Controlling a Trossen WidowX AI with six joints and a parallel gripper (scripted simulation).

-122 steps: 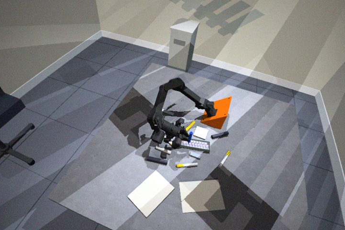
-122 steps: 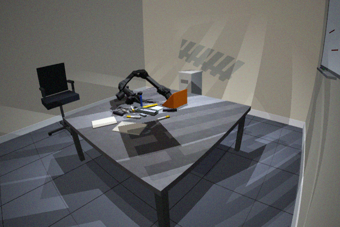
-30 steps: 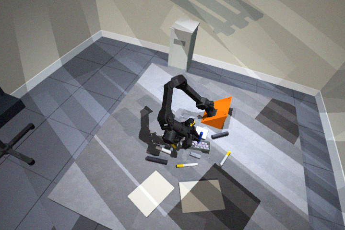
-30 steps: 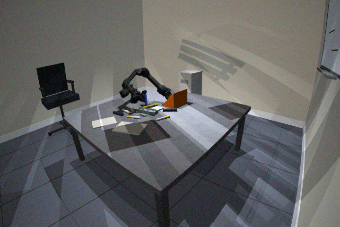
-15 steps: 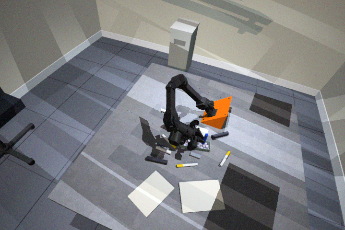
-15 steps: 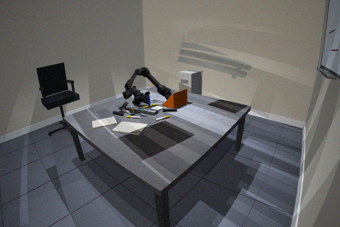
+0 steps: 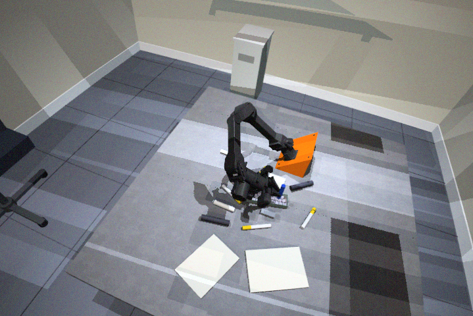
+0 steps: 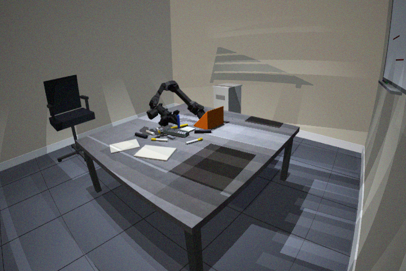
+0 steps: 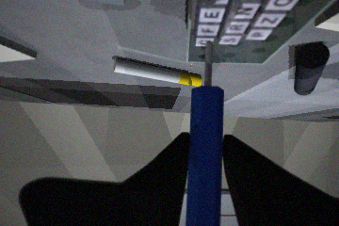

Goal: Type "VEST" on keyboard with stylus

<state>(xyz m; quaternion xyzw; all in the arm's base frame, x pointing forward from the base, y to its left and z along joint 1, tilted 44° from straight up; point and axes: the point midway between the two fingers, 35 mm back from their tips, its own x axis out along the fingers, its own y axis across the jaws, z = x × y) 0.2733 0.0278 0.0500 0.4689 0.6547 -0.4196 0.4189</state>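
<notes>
The grey block is 60 mm ahead of my gripper tip, 20 mm to the right of it and 80 mm below it. From my gripper tip the other things lie so: blue stylus 20 mm below; white pad 110 mm behind, 40 mm to the right, 80 mm below.
</notes>
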